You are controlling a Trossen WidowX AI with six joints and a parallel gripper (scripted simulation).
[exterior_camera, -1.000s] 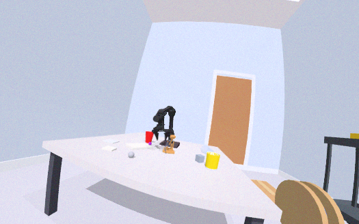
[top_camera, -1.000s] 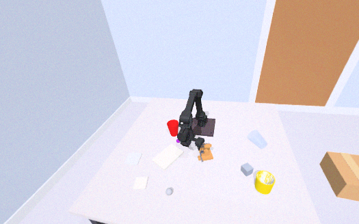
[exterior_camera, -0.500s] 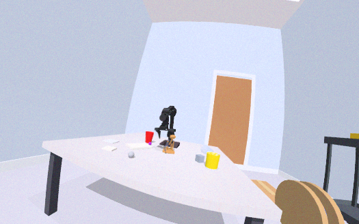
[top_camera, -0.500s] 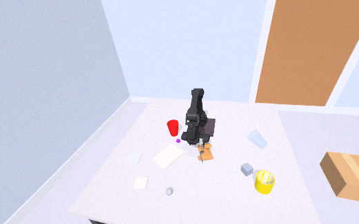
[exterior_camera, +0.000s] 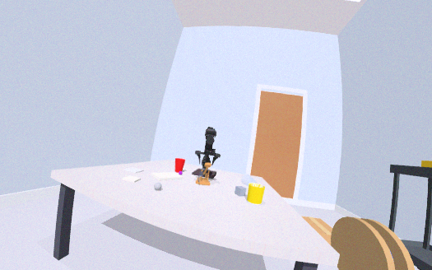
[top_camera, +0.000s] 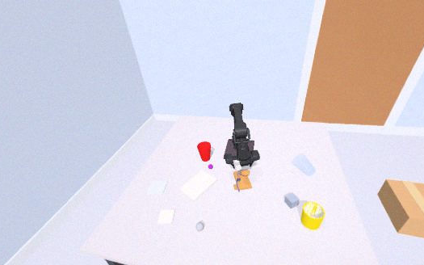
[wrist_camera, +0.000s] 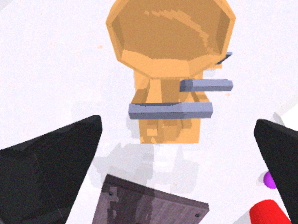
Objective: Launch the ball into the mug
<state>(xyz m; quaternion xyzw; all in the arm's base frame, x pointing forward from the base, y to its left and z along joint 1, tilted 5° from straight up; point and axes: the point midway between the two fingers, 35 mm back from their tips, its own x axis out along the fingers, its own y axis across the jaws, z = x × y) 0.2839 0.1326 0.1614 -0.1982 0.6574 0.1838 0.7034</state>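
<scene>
Now: gripper tip 2 cm short of the wooden catapult and 6 cm above it. The rest, counted from my gripper tip: purple ball 5 cm behind, 24 cm to the right, 12 cm below; then grey cube 3 cm ahead, 28 cm to the left, 11 cm below; then white slab 12 cm ahead, 24 cm to the right, 13 cm below.
</scene>
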